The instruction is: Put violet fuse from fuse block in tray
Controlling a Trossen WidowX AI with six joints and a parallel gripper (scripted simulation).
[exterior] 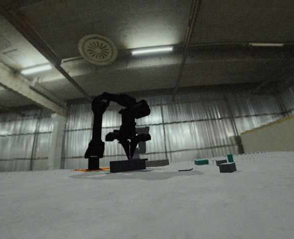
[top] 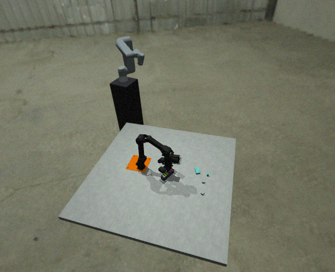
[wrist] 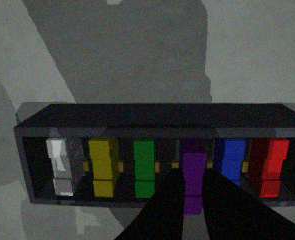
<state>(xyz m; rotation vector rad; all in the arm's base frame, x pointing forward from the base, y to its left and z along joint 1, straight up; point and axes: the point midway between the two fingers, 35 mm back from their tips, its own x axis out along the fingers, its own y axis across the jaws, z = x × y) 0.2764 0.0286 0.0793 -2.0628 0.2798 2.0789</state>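
Right now my gripper tip is 10 mm short of the blue fuse, 20 mm to the right of it and 20 mm above it. From my gripper tip the other things lie so: green fuse 20 mm to the right, 20 mm below; then beige tray 40 mm behind, 200 mm to the left, 40 mm below; then violet fuse 10 mm below.
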